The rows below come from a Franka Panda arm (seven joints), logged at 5 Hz.
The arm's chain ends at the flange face. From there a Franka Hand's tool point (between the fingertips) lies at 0.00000 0.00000 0.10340 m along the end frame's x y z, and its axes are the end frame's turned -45 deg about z.
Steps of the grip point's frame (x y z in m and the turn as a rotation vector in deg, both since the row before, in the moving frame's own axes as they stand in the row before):
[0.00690 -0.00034 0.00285 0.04 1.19 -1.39]
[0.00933 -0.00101 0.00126 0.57 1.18 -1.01]
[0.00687 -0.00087 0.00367 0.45 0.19 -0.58]
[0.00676 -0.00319 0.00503 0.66 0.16 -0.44]
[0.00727 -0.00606 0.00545 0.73 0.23 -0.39]
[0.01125 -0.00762 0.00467 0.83 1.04 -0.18]
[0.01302 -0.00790 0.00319 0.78 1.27 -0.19]
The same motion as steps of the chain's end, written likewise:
[0.00319 -0.00353 0.00287 0.87 0.81 -1.39]
[0.00512 -0.00507 0.00129 1.24 0.43 -1.01]
[0.00458 -0.00466 0.00367 0.45 -0.18 -0.58]
[0.00317 -0.00599 0.00504 0.58 -0.35 -0.44]
[0.00150 -0.00820 0.00546 0.68 -0.35 -0.39]
[0.00230 -0.01096 0.00470 1.32 0.15 -0.18]
[0.00300 -0.01218 0.00322 1.45 0.35 -0.19]

